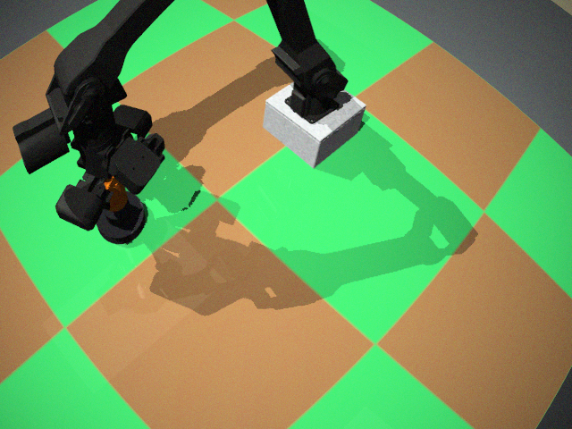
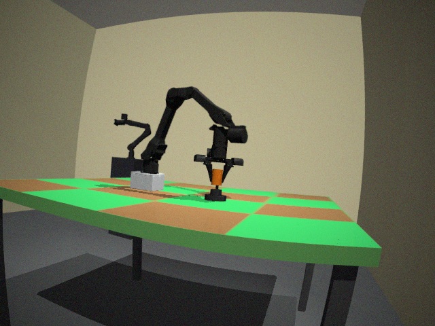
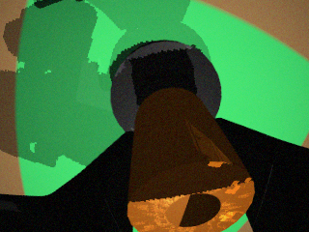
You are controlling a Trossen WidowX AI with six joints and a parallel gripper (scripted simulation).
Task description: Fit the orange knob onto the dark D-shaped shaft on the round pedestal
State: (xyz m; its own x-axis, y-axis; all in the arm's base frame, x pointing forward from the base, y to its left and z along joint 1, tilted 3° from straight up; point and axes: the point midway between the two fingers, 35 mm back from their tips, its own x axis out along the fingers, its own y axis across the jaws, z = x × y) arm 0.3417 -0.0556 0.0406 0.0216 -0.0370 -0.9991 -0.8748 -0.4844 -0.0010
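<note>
Now: gripper tip 20 mm below the orange knob. Round my gripper tip: pedestal (40 mm below).
</note>
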